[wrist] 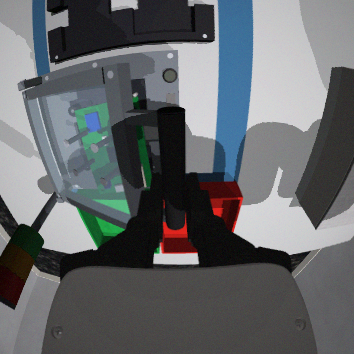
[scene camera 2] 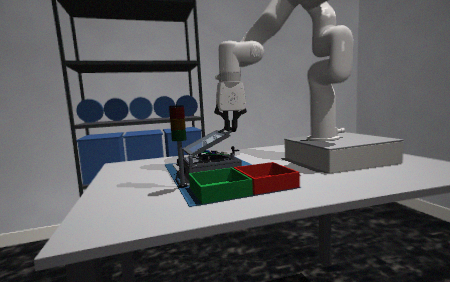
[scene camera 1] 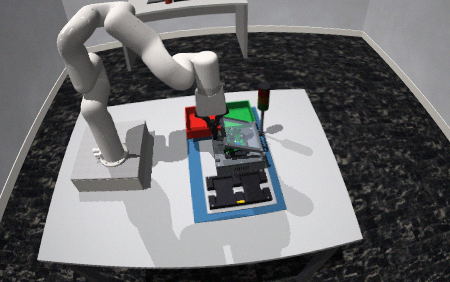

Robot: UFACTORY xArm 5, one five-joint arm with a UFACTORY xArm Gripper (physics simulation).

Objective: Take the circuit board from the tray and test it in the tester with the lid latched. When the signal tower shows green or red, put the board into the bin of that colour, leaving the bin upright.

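Places are measured from the arm's base along level axes (x right, y back, z down), in millimetres.
Pixels of known places: gripper, fingertip midpoint: [wrist: 173,188] [scene camera 2: 231,130] [scene camera 1: 213,127]; arm's base, origin of the base link: [scene camera 2: 323,138] [scene camera 1: 114,155].
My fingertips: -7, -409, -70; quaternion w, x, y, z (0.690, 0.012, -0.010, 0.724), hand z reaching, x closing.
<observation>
Ahead of a thing's pixels: the offset from my fingertips to its top centre, as dx, dy, dz. "pt": to the spot under its first point. Level surfaces: height alone.
My gripper [scene camera 1: 214,132] [scene camera 2: 230,129] [wrist: 173,188] is shut on the black lid handle {+13, +0, -13} [wrist: 171,140]. The clear lid [scene camera 1: 251,138] [scene camera 2: 207,142] [wrist: 117,90] is tilted partway open, its handle side raised above the grey tester [scene camera 1: 242,165] [scene camera 2: 215,165] [wrist: 155,62]. The green circuit board [wrist: 92,145] shows through the lid, in the tester. The black tray [scene camera 1: 225,192] [wrist: 90,30] holds no board. The signal tower {pt -63, -197, -63} [scene camera 1: 263,97] [scene camera 2: 177,122] [wrist: 21,255] shows dim red, amber and green segments, none clearly lit. The green bin {-186, -116, +110} [scene camera 2: 222,192] and red bin {-187, +34, +110} [scene camera 2: 277,184] are upright.
The bins adjoin each other behind the tester in scene camera 1. The tower's thin pole stands close beside the tester and green bin. A blue mat {dz +155} [scene camera 1: 200,200] [wrist: 235,75] lies under the tray and tester. The arm's grey base block [scene camera 1: 110,182] [scene camera 2: 360,155] stands to one side.
</observation>
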